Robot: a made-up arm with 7 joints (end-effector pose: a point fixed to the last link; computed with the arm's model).
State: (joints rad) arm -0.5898 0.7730 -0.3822 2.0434 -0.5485 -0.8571 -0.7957
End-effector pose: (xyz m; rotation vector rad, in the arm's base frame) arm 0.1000 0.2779 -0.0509 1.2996 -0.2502 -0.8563
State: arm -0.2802 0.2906 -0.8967 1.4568 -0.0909 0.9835 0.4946
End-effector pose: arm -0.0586 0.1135 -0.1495 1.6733 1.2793 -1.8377
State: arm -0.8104 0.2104 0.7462 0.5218 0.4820 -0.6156 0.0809
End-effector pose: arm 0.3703 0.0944 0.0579 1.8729 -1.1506 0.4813
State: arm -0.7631 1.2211 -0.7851 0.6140 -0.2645 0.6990 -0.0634
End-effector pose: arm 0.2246 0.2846 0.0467 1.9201 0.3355 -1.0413
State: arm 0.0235 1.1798 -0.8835 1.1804 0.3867 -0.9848 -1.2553
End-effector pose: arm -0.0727 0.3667 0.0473 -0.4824 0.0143 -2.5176
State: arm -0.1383 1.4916 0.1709 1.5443 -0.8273 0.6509 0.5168
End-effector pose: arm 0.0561 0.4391 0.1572 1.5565 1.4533 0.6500
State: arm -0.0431 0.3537 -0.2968 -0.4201 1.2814 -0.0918 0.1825
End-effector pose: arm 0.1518 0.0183 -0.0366 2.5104 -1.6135 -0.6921
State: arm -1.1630 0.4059 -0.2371 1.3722 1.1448 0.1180 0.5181
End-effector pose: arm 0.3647 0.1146 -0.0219 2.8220 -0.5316 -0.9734
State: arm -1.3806 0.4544 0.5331 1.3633 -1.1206 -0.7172 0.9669
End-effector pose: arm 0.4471 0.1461 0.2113 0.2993 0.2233 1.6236
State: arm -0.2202 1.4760 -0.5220 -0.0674 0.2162 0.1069 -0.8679
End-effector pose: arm 0.1442 0.2732 0.0882 1.2840 -0.3405 -2.3866
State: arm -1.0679 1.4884 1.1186 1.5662 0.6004 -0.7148 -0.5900
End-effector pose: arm 0.2137 0.3976 0.2917 2.1466 -0.8236 0.1109
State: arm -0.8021 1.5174 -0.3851 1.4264 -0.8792 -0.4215 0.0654
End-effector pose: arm 0.1964 0.4158 0.2253 2.2516 -0.2283 0.5021
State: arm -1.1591 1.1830 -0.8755 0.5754 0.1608 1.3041 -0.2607
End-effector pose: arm 0.2964 0.2679 0.1281 2.0927 0.7914 -0.7567
